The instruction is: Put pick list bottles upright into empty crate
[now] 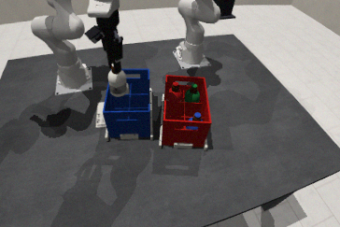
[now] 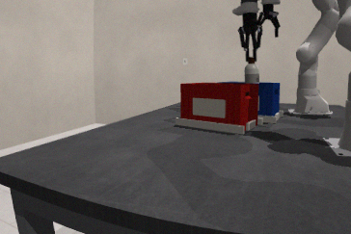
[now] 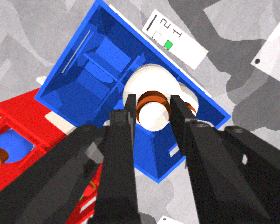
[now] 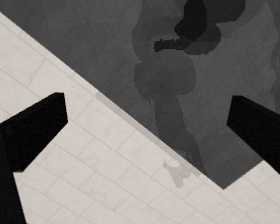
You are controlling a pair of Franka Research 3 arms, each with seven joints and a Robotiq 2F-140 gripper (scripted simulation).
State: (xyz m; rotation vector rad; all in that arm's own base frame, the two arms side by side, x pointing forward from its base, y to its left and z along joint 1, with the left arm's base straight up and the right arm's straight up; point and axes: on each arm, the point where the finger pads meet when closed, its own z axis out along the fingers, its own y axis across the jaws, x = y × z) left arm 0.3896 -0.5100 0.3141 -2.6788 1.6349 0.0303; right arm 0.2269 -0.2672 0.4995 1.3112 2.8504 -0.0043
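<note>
The blue crate lies 230 mm below my left hand, 40 mm to the left of it and 10 mm ahead of it. Round my left hand: pick list (310 mm below, 100 mm to the right, 40 mm behind); then red bottle (260 mm to the left, 230 mm below, 30 mm ahead); then red crate (260 mm to the left, 230 mm below, 130 mm ahead).
</note>
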